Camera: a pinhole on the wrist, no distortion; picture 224 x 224 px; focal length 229.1 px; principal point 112.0 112.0 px. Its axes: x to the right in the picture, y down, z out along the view. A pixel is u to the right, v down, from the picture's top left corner.
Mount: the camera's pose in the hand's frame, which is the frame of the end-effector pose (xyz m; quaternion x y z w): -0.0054 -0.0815 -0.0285 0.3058 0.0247 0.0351 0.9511
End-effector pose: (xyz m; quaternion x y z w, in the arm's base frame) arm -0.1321 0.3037 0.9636 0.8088 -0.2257 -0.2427 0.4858
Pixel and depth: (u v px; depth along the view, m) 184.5 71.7 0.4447
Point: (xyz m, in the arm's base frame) -0.1227 0.1772 0.4677
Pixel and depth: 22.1 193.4 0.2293
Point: -0.3041 0.2800 0.7535
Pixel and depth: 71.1 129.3 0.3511
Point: -0.3000 0.2604 0.6186
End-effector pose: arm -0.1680 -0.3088 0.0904 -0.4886 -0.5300 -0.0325 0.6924
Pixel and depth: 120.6 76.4 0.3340
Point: -0.4806 -0.3072 0.3102
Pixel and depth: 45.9 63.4 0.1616
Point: -0.3603 -0.3753 0.1900
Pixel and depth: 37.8 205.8 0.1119
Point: -0.3102 -0.3204 0.1312
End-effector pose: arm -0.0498 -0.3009 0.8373 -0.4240 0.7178 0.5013 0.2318
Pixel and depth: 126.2 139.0 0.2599
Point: 0.0908 -0.1562 0.6312
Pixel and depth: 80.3 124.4 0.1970
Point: 0.1071 -0.1929 0.6992
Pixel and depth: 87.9 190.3 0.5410
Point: 0.1310 0.1541 0.5300
